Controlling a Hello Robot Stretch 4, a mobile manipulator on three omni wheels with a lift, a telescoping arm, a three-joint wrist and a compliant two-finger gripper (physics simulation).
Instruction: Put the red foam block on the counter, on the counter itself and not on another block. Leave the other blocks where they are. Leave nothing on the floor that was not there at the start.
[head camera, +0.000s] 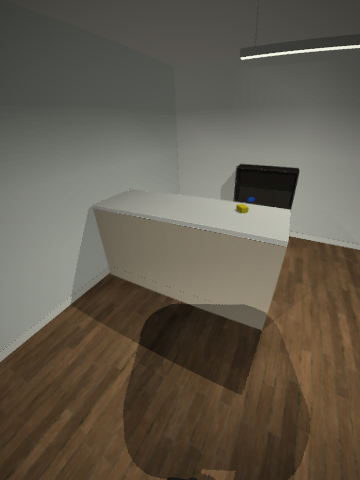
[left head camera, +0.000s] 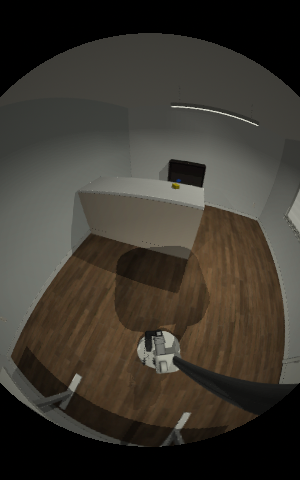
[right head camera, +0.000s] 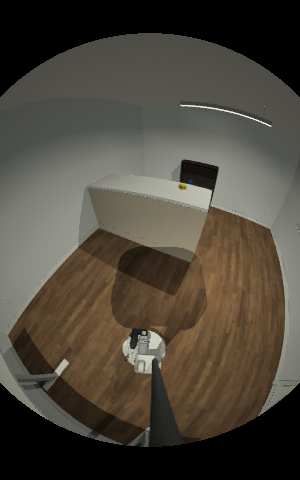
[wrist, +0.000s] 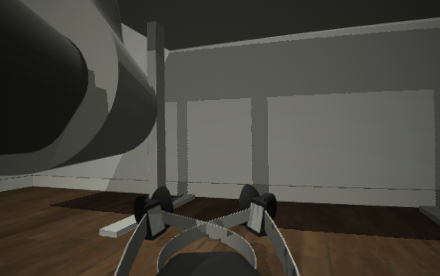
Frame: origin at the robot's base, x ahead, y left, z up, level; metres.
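Seen in the pictures: gripper, fingertip midpoint: (left head camera: 148, 365) (right head camera: 130, 362) (wrist: 205, 201).
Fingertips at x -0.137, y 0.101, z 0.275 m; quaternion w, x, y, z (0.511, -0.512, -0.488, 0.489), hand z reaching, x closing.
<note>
A point is followed by its place in that frame.
The counter (head camera: 165, 206) @[x 1.813, y 0.285, z 0.883 m] (left head camera: 125, 187) @[x 1.729, y 0.266, z 0.883 m] (right head camera: 135, 184) @[x 1.768, y 0.228, z 0.883 m] has a white top and a beige front and stands ahead of the robot. A yellow block (head camera: 242, 208) @[x 1.646, y -0.381, z 0.923 m] (left head camera: 175, 186) @[x 1.646, y -0.382, z 0.910 m] (right head camera: 182, 186) @[x 1.647, y -0.386, z 0.917 m] lies on it near its right end. A blue block (head camera: 251, 199) @[x 2.969, y -0.827, z 0.555 m] (left head camera: 178, 180) @[x 2.968, y -0.831, z 0.547 m] (right head camera: 190, 181) @[x 2.964, y -0.829, z 0.547 m] shows just beyond the counter's far edge, in front of the dark shelf unit. The red foam block does not show in these views. My gripper (wrist: 205, 201) @[x -0.137, y 0.101, z 0.275 m] is open and empty, low above the floor and away from the counter.
A dark open shelf unit (head camera: 267, 168) @[x 2.837, y -0.952, z 1.033 m] (left head camera: 187, 162) @[x 2.831, y -0.949, z 1.033 m] (right head camera: 200, 164) @[x 2.798, y -0.953, z 1.019 m] stands behind the counter's right end against the back wall. A table's leg (wrist: 156, 110) and foot (wrist: 117, 226) stand beyond the gripper. Table feet (left head camera: 75, 384) (right head camera: 62, 367) also show behind the robot base (left head camera: 145, 352) @[x -0.018, y 0.124, z 0.187 m] (right head camera: 159, 345) @[x 0.045, y -0.144, z 0.186 m].
</note>
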